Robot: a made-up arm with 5 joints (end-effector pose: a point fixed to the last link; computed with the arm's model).
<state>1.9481 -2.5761 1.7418 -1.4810 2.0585</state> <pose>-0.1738 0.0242 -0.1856 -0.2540 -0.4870 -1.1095</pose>
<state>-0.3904 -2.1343 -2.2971 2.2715 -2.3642</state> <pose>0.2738 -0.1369 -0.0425 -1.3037 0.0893 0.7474</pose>
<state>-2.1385 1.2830 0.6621 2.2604 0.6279</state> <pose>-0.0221 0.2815 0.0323 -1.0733 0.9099 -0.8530</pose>
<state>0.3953 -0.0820 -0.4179 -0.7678 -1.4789</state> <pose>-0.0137 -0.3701 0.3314 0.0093 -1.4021 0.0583</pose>
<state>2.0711 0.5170 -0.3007 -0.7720 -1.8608</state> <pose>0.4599 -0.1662 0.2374 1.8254 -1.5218 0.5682</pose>
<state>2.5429 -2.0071 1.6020 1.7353 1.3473</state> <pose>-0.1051 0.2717 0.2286 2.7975 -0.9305 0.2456</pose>
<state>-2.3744 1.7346 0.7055 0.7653 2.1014</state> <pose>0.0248 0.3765 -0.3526 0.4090 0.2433 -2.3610</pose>
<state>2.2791 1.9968 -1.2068 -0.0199 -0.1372</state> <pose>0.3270 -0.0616 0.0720 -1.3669 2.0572 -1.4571</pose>
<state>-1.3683 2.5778 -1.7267 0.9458 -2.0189</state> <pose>-0.0240 0.2906 -0.2189 -0.7779 0.0859 2.0138</pose>
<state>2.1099 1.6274 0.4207 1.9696 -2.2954</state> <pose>0.3204 -0.2929 -0.0232 -1.5274 0.2811 -0.1979</pose>
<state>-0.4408 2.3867 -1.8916 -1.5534 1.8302</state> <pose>-0.2799 -0.1865 -0.1978 -0.4135 -0.4803 -0.6016</pose>
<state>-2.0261 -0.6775 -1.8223 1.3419 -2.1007</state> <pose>-0.0175 -0.1467 0.3099 1.5145 -2.3877 0.2958</pose>
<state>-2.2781 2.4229 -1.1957 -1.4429 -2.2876</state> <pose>-0.0692 0.3869 -0.2712 1.6012 0.7609 -1.4770</pose>
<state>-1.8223 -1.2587 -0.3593 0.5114 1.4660</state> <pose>-0.3944 -0.0030 0.1942 1.6698 1.4317 0.2694</pose>
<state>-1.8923 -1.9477 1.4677 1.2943 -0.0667</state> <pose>-0.2020 -0.1049 0.1856 1.6146 1.4029 -1.3322</pose>
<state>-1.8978 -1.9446 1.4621 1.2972 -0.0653</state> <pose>-0.2030 -0.1028 0.1855 1.6230 1.3896 -1.3326</pose>
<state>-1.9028 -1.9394 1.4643 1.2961 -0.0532</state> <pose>-0.2028 -0.1012 0.1884 1.6324 1.3935 -1.3335</pose>
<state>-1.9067 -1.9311 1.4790 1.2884 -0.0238</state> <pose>-0.2005 -0.1008 0.1957 1.6439 1.4254 -1.3352</pose>
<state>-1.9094 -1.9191 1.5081 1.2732 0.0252</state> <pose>-0.1953 -0.1018 0.2082 1.6584 1.4886 -1.3392</pose>
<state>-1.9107 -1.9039 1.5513 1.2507 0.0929</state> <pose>-0.1863 -0.1044 0.2251 1.6767 1.5817 -1.3472</pose>
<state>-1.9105 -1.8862 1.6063 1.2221 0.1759</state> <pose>-0.1728 -0.1087 0.2449 1.6993 1.6980 -1.3616</pose>
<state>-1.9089 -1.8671 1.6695 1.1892 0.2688</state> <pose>-0.1548 -0.1146 0.2654 1.7263 1.8282 -1.3842</pose>
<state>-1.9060 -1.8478 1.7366 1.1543 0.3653</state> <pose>-0.1330 -0.1217 0.2843 1.7569 1.9613 -1.4161</pose>
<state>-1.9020 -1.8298 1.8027 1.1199 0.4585</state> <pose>-0.1091 -0.1292 0.2997 1.7891 2.0869 -1.4557</pose>
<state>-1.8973 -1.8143 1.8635 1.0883 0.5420</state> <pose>-0.0854 -0.1364 0.3107 -1.7282 -2.0857 1.4244</pose>
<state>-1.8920 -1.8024 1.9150 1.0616 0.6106</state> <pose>-0.0643 -0.1429 0.3173 -1.6492 -2.0419 1.3795</pose>
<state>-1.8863 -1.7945 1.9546 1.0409 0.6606</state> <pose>-0.0476 -0.1480 0.3206 -1.5888 -2.0061 1.3499</pose>
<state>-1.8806 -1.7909 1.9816 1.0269 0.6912</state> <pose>-0.0362 -0.1517 0.3215 -1.5462 -1.9840 1.3332</pose>
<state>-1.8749 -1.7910 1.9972 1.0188 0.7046</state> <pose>-0.0296 -0.1541 0.3211 -1.5183 -1.9765 1.3266</pose>
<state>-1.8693 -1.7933 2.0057 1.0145 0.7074</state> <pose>-0.0261 -0.1557 0.3201 -1.4993 -1.9786 1.3258</pose>
